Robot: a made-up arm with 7 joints.
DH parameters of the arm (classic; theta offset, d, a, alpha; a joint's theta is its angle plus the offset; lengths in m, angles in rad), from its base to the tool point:
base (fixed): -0.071 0 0 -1.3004
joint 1: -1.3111 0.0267 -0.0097 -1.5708
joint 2: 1.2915 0 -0.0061 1.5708
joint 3: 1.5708 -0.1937 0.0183 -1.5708
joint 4: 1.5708 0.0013 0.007 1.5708
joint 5: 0 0.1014 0 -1.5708
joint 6: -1.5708 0 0.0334 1.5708
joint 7: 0 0 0 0
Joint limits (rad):
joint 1: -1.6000..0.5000
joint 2: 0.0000..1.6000
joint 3: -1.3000..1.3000
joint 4: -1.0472..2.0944
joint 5: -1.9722..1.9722
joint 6: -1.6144..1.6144
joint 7: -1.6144..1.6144
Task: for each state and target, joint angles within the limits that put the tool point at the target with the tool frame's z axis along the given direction. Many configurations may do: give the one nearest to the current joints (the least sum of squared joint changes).
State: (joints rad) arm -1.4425 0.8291 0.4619 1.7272 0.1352 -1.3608 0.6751
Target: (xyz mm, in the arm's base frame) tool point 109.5 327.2 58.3 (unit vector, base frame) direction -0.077 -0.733 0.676
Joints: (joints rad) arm -1.1567 1.5301 0.5711 1.5799 0.0710 -0.7499 0.6751
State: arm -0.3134 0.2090 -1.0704 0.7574 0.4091 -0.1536 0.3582
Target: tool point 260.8 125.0 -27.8 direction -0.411 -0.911 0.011
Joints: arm -1.0412 0.9877 -0.4630 0.2397 0.4027 -0.0940 0.3582
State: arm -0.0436 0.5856 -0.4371 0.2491 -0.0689 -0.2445 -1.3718
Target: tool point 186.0 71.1 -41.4 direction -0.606 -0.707 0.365
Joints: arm -0.7056 0.6851 -0.1528 -0.6221 0.3488 0.3705 -1.3718
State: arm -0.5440 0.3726 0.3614 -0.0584 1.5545 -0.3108 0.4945
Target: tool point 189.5 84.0 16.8 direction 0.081 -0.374 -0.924
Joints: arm -0.9600 0.7903 0.1431 -0.5208 1.5507 -0.6691 0.4945
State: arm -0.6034 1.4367 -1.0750 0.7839 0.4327 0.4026 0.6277
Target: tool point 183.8 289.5 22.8 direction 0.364 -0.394 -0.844
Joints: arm -1.1665 1.5808 -1.0356 0.8559 0.8165 0.1151 0.6277
